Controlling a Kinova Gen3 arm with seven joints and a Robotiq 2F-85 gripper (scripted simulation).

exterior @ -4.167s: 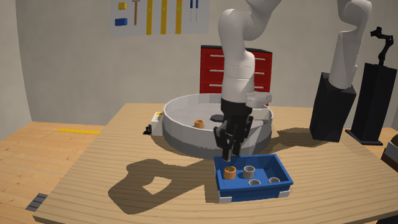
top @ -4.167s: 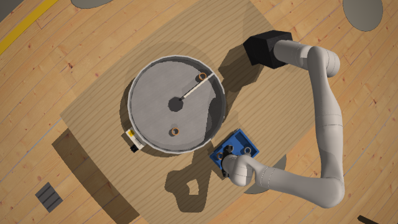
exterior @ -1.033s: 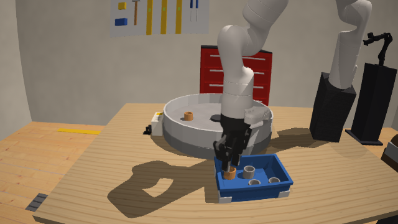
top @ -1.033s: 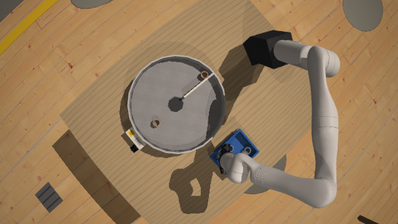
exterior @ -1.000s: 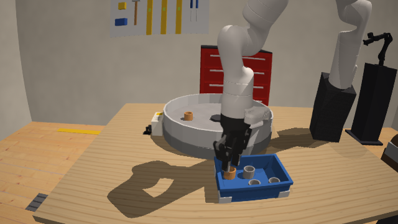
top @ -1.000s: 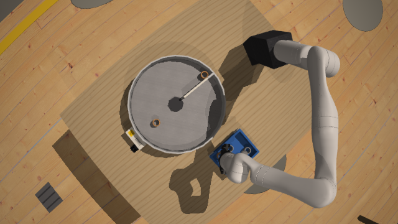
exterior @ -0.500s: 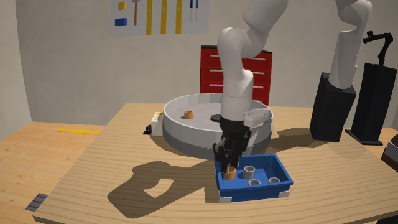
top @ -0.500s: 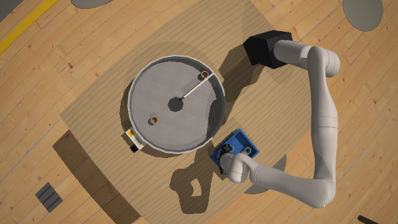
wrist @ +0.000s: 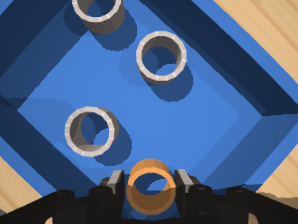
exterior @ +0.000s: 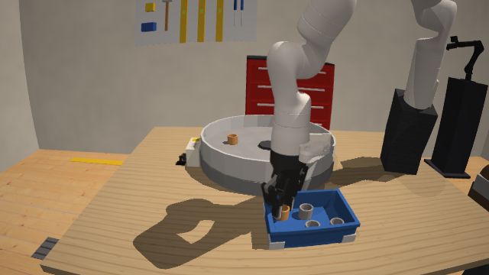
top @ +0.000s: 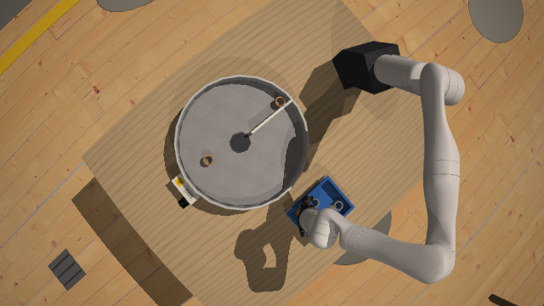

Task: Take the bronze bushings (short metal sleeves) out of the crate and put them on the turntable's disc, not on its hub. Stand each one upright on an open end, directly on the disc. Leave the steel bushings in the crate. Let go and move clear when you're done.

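The blue crate is 60 mm behind my hand, 20 mm to the left of it and 10 mm below it. From my hand the other things lie so: grey turntable disc (300 mm to the right, 50 mm ahead, 20 mm above).
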